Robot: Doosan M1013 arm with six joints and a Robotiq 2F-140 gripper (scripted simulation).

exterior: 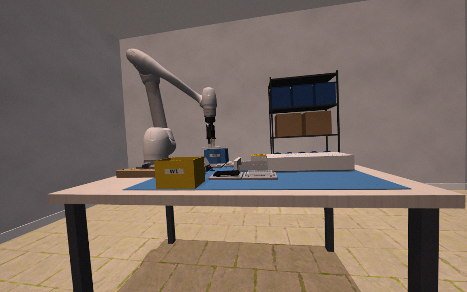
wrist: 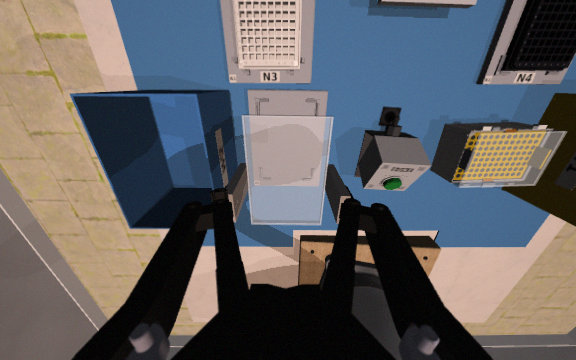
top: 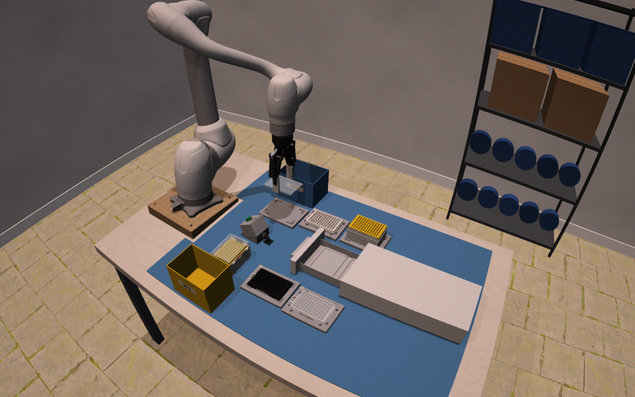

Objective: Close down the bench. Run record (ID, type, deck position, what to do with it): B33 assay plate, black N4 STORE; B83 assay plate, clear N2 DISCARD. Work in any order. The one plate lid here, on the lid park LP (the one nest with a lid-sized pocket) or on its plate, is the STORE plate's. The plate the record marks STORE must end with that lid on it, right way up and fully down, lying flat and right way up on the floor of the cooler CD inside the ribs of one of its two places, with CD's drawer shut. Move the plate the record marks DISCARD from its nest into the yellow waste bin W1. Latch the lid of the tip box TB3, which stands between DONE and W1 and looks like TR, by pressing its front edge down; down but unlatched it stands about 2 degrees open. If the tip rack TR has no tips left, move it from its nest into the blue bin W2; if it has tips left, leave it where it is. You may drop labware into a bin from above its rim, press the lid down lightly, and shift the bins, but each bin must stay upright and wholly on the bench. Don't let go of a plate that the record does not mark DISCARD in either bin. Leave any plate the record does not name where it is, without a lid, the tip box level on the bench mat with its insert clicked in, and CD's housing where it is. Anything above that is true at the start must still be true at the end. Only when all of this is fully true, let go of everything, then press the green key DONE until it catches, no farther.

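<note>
Right now my hand is 320 mm to the left of the black plate, 230 mm short of it and 150 mm above it. The rest, counted from my hand: lid park LP: 160 mm below; then clear plate lid: 20 mm below; then blue bin W2: 150 mm to the left, 130 mm below, 30 mm behind.
</note>
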